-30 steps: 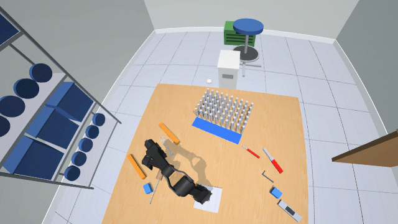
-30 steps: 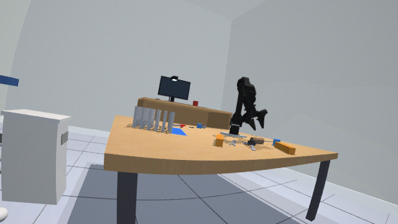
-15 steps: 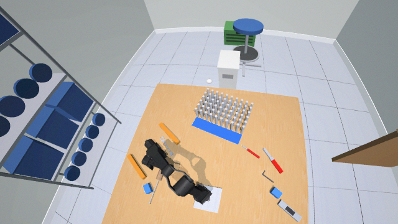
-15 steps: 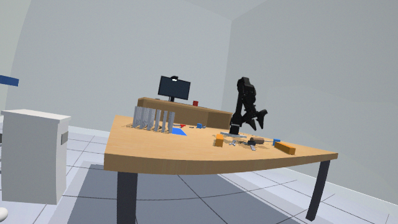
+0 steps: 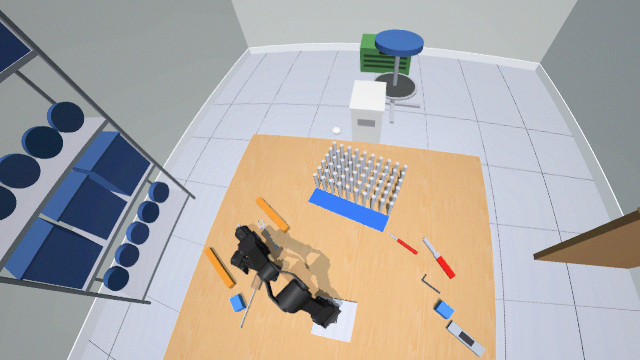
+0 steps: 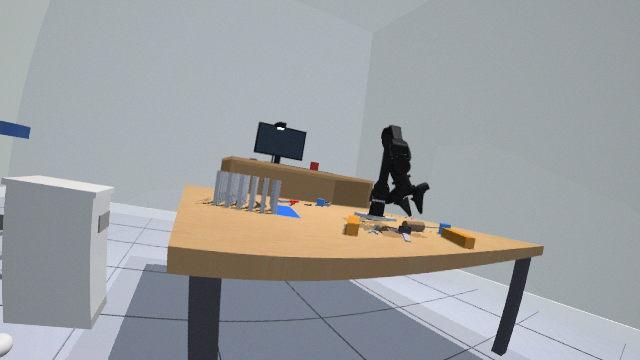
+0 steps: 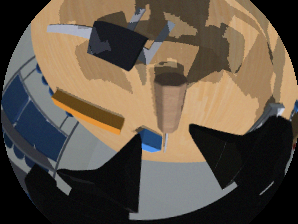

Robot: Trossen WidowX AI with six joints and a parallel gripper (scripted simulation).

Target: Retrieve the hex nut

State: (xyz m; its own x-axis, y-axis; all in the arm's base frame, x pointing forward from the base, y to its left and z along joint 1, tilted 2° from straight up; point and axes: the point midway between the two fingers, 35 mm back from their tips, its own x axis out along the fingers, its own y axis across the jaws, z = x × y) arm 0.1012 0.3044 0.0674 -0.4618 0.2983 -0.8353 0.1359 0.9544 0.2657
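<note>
Now: the brown-handled hook tool 11 cm behind my gripper tip, 1 cm to the left of it and 5 cm below it. Round my gripper tip: red screwdriver: 24 cm ahead, 55 cm to the right, 5 cm below; blue taped strip: 37 cm ahead, 32 cm to the right, 6 cm below; small wrench: 20 cm ahead, 1 cm to the left, 6 cm below.
</note>
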